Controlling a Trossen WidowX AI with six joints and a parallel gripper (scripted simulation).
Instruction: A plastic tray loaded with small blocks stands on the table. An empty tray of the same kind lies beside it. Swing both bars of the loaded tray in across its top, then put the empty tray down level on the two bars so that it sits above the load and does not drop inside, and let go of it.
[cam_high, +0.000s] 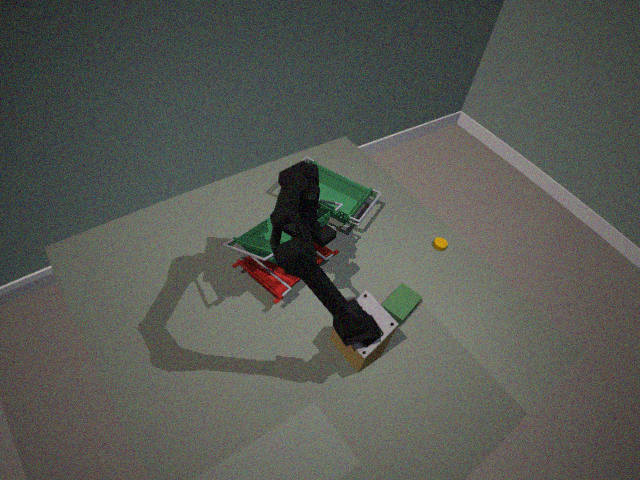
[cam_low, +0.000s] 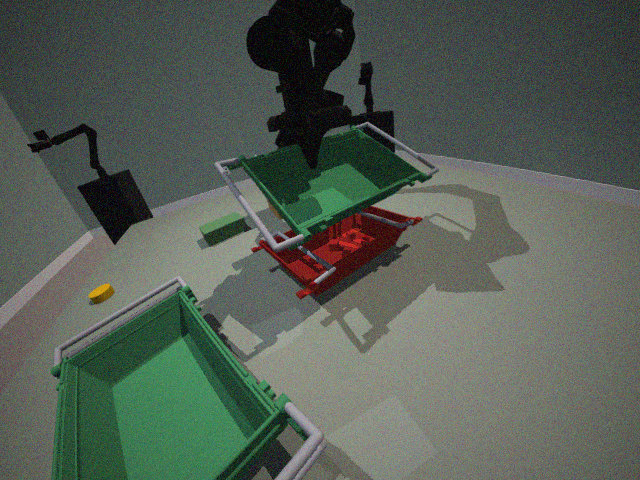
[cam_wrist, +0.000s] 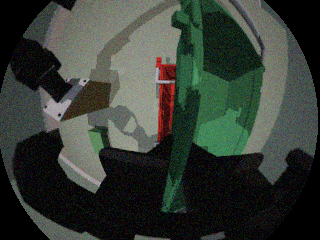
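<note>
My gripper tip is now 7 cm short of the green tray and 2 cm to the right of it. Also, from my gripper tip: yellow disc (10 cm behind, 55 cm to the right, 17 cm below); flat green block (25 cm behind, 24 cm to the right, 16 cm below).
</note>
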